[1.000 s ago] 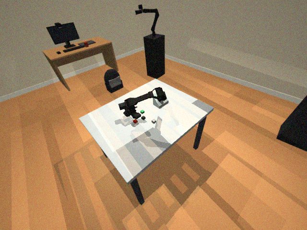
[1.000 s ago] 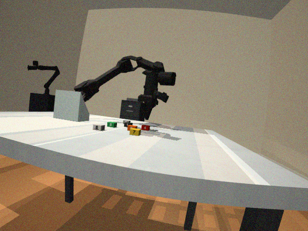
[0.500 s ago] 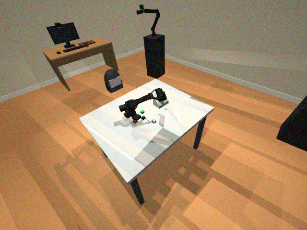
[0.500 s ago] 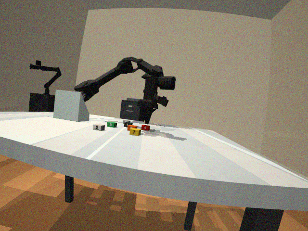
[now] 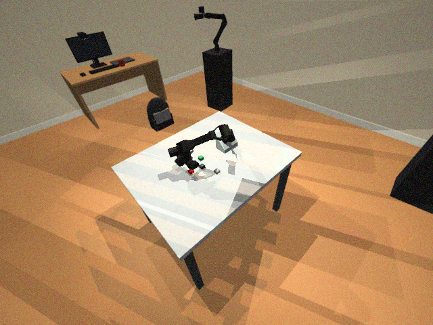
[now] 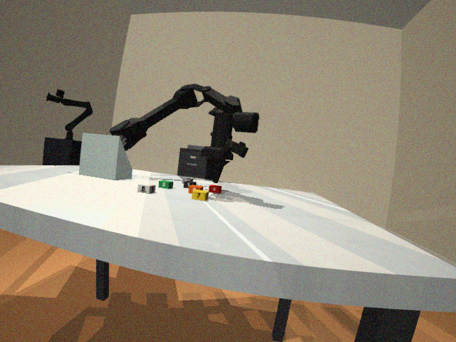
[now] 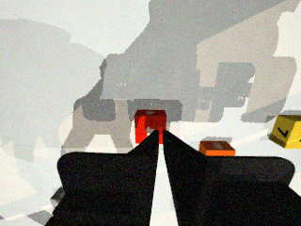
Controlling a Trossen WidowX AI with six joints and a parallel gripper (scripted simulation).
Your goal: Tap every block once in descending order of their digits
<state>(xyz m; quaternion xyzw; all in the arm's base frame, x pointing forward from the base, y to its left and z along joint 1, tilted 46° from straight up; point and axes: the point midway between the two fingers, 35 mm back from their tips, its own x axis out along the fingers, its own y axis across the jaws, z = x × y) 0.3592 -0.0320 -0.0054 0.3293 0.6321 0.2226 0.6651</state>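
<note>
Now: gripper tip 10 mm to the right of the red block and 20 mm above it. The rest, counted from my gripper tip: orange block: 50 mm behind, 60 mm to the right, 20 mm below; green block: 140 mm behind, 30 mm to the right, 20 mm below; black block: 80 mm behind, 40 mm to the left, 20 mm below.
</note>
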